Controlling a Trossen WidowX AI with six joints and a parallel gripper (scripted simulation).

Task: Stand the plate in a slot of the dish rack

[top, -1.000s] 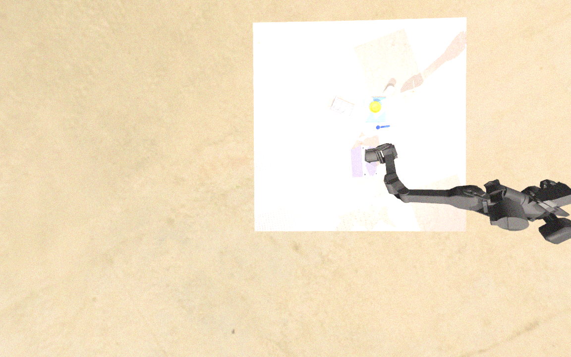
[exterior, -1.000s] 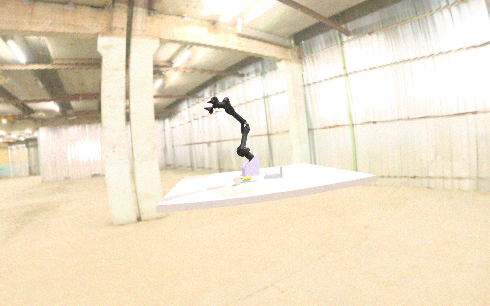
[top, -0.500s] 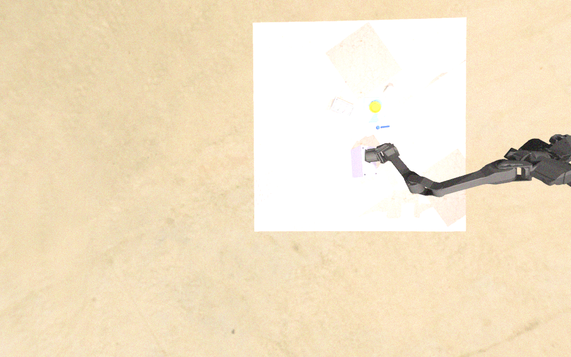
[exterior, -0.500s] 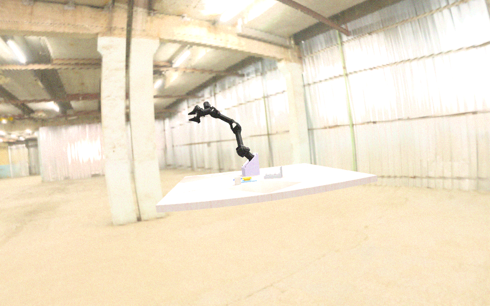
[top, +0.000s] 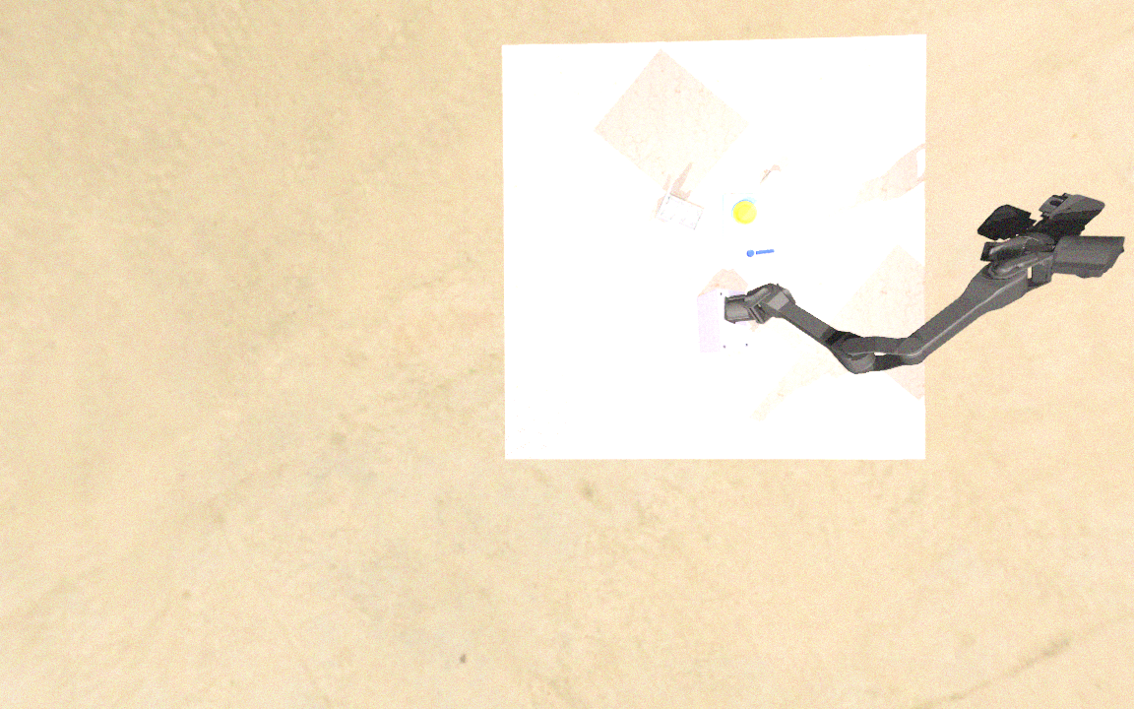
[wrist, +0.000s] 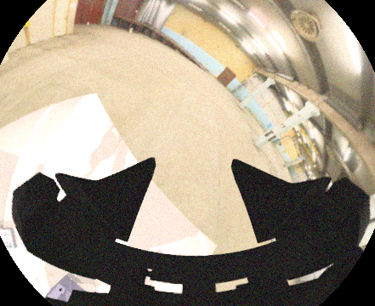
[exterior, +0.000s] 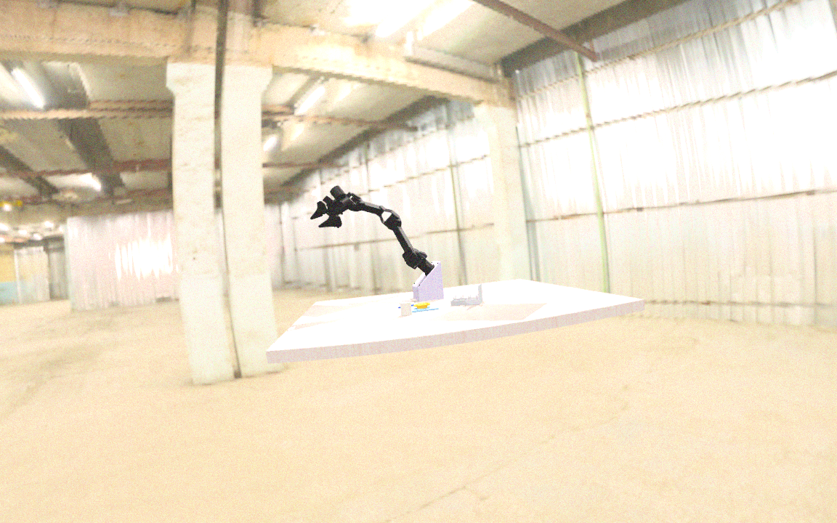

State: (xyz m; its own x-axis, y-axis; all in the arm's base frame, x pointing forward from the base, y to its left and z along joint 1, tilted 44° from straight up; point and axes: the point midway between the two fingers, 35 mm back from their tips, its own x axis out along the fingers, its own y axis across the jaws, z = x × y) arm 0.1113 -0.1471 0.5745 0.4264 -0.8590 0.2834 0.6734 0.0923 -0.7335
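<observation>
The yellow plate is 15 cm ahead of my gripper tip, 46 cm to the left of it and 41 cm below it. From my gripper tip the other things lie so: light blue mat: 14 cm ahead, 45 cm to the left, 43 cm below; then blue utensil: 4 cm ahead, 40 cm to the left, 43 cm below; then white cup: 25 cm ahead, 39 cm to the left, 40 cm below.
</observation>
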